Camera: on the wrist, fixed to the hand. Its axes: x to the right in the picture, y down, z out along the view.
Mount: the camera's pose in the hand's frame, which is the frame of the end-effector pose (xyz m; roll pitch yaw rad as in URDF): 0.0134 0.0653 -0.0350 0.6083 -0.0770 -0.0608
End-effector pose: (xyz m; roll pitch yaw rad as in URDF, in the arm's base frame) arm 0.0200 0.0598 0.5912 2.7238 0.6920 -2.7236
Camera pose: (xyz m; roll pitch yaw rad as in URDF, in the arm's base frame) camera -0.0420 0.0820 0.6277 -2.9303 0.7868 -2.6894
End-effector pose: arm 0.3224 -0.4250 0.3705 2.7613 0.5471 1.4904
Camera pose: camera 0.3732 -0.3880 0.4120 -2.8966 0.6409 1.5250
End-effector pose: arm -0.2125 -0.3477 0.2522 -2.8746 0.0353 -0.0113
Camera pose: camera -0.1993 -0.4201 0.2682 -2.2635 0.0934 0.0679
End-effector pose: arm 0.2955 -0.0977 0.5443 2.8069 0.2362 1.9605
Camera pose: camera 0.3321 -0.0548 0.5942 -2.8609 0.3288 1.9943
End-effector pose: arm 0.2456 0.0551 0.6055 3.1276 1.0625 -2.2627
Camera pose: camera 0.1715 0.0673 0.6113 -2.4230 1.1366 -2.1208
